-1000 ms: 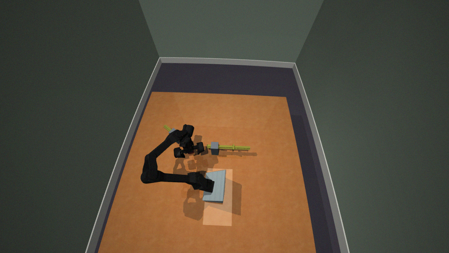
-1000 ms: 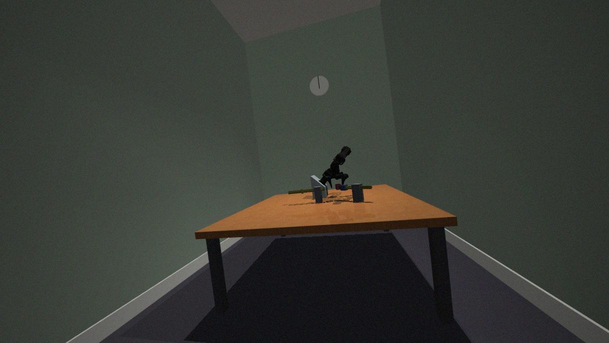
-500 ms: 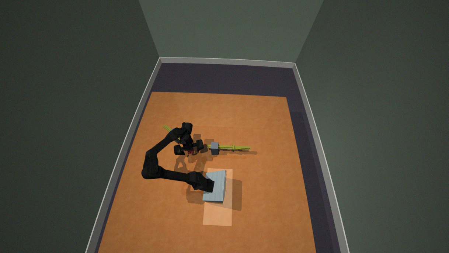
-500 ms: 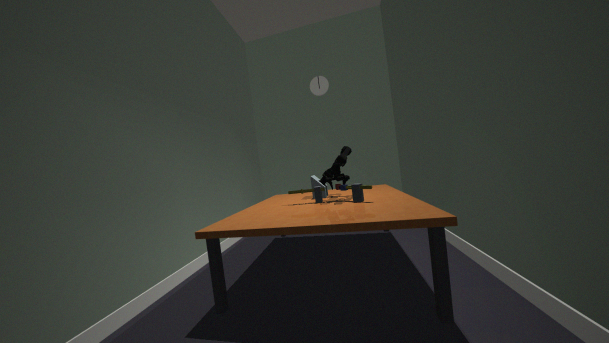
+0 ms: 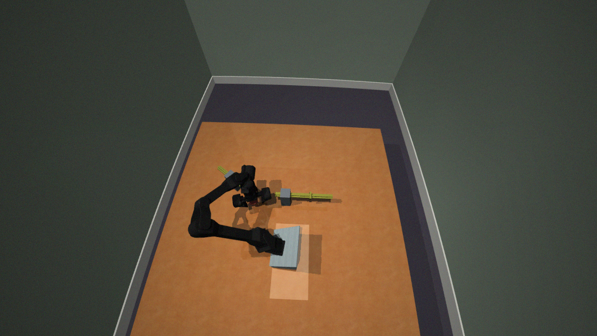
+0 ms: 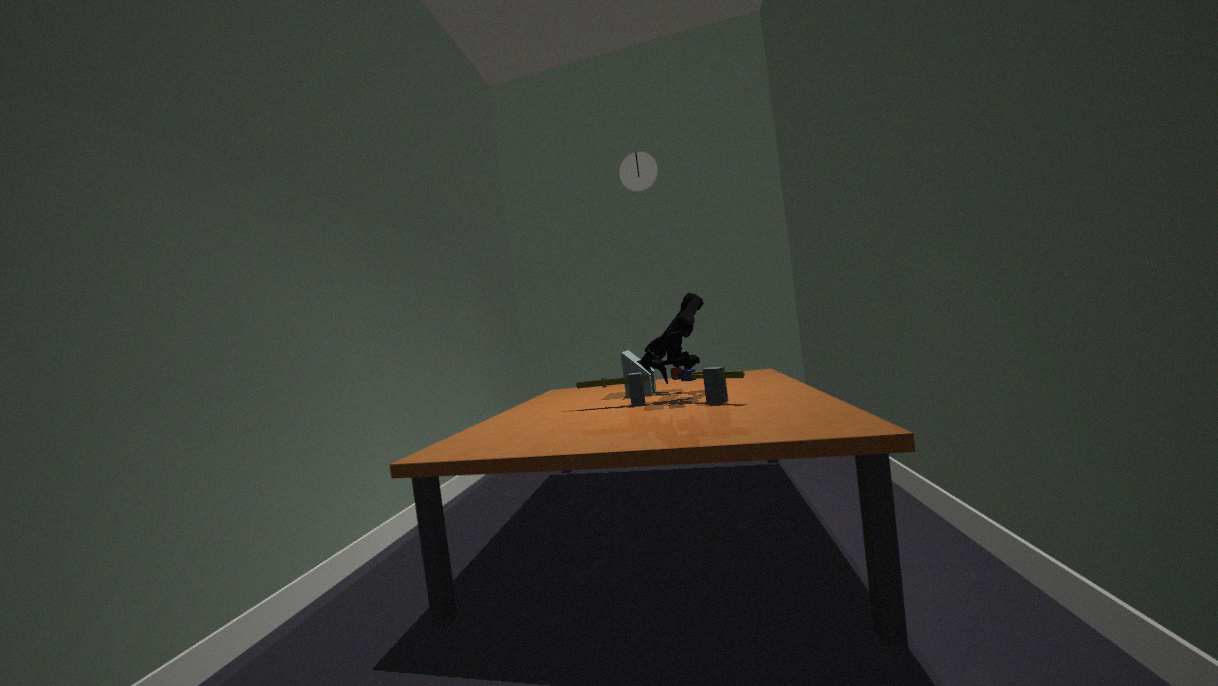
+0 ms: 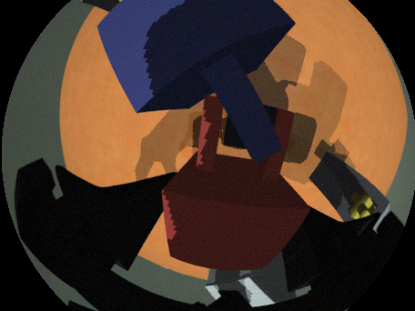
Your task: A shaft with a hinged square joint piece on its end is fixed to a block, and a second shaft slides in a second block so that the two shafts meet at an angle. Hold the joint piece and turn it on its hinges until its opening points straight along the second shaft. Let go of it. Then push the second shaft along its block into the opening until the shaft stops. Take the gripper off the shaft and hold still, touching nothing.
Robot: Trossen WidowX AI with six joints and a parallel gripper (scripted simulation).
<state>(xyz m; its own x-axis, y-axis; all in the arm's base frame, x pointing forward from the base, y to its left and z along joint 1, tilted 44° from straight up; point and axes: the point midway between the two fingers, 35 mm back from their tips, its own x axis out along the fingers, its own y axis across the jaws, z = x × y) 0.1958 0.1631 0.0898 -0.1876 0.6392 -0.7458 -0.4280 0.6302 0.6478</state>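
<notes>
Right now my gripper tip is 2 cm short of the red joint piece, 1 cm to the right of it and 4 cm below it.
</notes>
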